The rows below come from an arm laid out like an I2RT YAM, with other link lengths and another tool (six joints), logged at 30 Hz.
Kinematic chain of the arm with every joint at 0, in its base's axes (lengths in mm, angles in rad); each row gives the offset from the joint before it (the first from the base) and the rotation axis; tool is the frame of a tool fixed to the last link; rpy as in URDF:
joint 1: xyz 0 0 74.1 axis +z
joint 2: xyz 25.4 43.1 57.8 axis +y
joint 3: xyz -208.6 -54.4 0 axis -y
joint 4: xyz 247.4 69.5 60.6 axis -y
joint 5: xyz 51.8 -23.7 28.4 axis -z
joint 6: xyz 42.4 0 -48.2 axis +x
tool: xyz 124 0 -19 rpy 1.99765 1.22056 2.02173
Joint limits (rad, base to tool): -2.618..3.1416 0..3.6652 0..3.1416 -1.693..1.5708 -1.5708..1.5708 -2.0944..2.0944
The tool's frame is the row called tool.
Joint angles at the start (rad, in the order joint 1, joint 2, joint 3, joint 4, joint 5, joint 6):
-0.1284 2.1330 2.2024 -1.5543 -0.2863 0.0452
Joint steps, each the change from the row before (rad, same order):
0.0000 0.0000 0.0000 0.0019 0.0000 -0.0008
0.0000 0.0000 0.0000 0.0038 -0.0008 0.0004
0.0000 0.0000 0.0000 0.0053 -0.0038 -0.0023
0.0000 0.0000 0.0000 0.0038 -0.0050 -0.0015
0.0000 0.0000 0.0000 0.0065 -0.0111 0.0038
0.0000 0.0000 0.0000 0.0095 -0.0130 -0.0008
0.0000 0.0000 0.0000 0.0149 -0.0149 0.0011
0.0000 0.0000 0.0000 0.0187 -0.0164 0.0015
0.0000 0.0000 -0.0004 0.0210 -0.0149 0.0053
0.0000 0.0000 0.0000 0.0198 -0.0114 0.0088
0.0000 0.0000 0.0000 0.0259 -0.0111 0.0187
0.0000 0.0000 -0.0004 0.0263 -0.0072 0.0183
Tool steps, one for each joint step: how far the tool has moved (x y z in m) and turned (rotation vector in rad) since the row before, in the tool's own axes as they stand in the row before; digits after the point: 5 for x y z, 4 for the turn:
-0.00039 0.00011 0.00001 -0.0004 -0.0017 -0.0014
-0.00073 0.00038 0.00003 -0.0019 -0.0031 -0.0010
-0.00087 0.00089 0.00006 -0.0047 -0.0034 -0.0046
-0.00049 0.00099 0.00006 -0.0055 -0.0016 -0.0035
-0.00066 0.00221 0.00012 -0.0127 -0.0019 0.0000
-0.00117 0.00261 0.00014 -0.0146 -0.0038 -0.0060
-0.00214 0.00328 0.00018 -0.0182 -0.0079 -0.0065
-0.00280 0.00375 0.00020 -0.0206 -0.0106 -0.0080
-0.00327 0.00366 0.00028 -0.0203 -0.0127 -0.0050
-0.00323 0.00316 0.00017 -0.0174 -0.0130 -0.0010
-0.00437 0.00370 0.00019 -0.0205 -0.0180 0.0060
-0.00458 0.00313 0.00026 -0.0171 -0.0191 0.0059

